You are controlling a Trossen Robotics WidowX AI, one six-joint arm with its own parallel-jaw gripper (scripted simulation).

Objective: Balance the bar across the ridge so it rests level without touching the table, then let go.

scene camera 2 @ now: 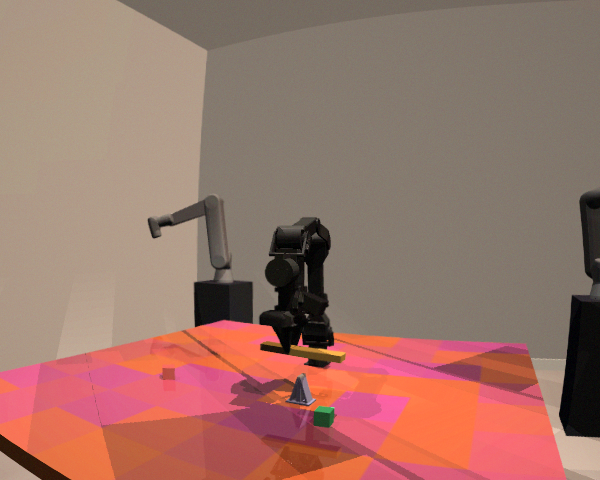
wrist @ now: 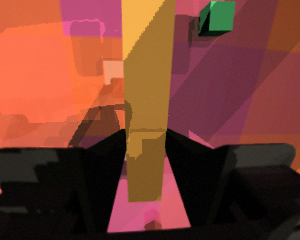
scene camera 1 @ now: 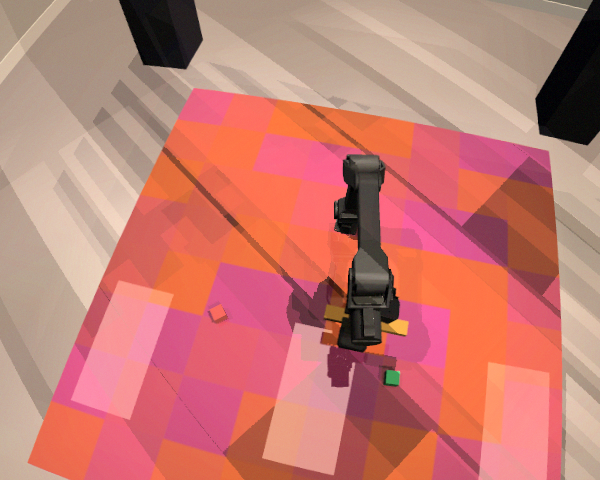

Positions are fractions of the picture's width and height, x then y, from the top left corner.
Labels:
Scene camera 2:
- gripper: 0.48,0.73
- yellow bar: 0.50,0.73, held by the gripper

